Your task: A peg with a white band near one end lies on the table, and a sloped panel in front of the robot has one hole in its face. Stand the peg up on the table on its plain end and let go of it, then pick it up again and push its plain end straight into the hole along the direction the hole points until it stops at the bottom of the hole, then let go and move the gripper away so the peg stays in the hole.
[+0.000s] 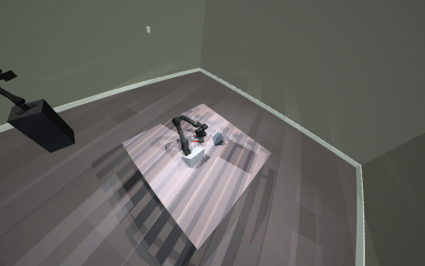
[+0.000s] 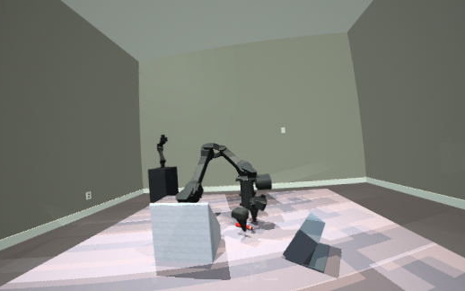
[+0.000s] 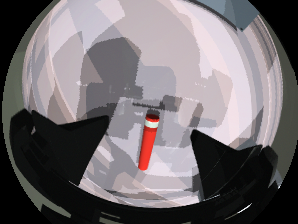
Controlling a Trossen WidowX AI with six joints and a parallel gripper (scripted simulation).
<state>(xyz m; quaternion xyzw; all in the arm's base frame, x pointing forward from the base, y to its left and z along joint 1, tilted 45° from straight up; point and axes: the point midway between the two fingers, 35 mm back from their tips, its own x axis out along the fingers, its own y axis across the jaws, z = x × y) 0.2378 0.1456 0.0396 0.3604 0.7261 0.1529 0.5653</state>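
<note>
My gripper tip is 10 mm past the red peg and 10 mm above it. The rest, counted from my gripper tip: panel (190 mm ahead, 130 mm to the right, 30 mm above).
</note>
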